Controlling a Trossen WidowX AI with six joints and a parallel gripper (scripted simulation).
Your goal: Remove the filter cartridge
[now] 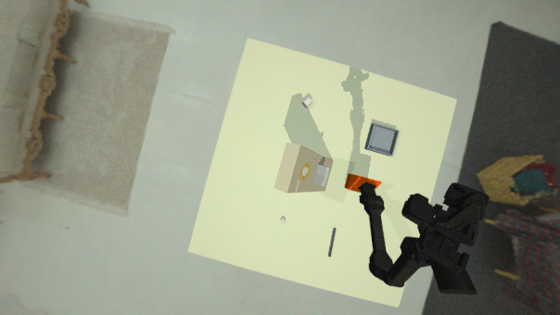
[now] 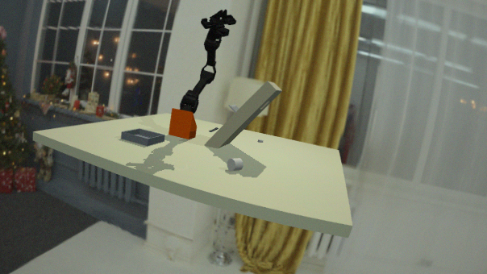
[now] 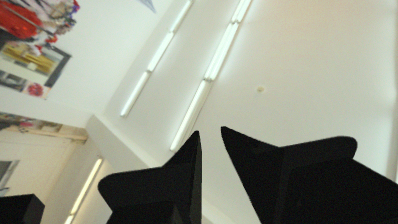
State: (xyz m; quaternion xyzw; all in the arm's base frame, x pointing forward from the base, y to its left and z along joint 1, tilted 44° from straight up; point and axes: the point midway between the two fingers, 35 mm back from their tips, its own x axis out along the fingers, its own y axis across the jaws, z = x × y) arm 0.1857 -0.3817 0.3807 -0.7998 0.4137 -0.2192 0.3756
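Now: the round filter cartridge 41 cm below my gripper tip, 23 cm ahead of it and 7 cm to the left of it. The rest, counted from my gripper tip: grey tray: 66 cm below, 25 cm to the right, 17 cm behind; then service panel: 49 cm below, 18 cm ahead, 7 cm to the left.
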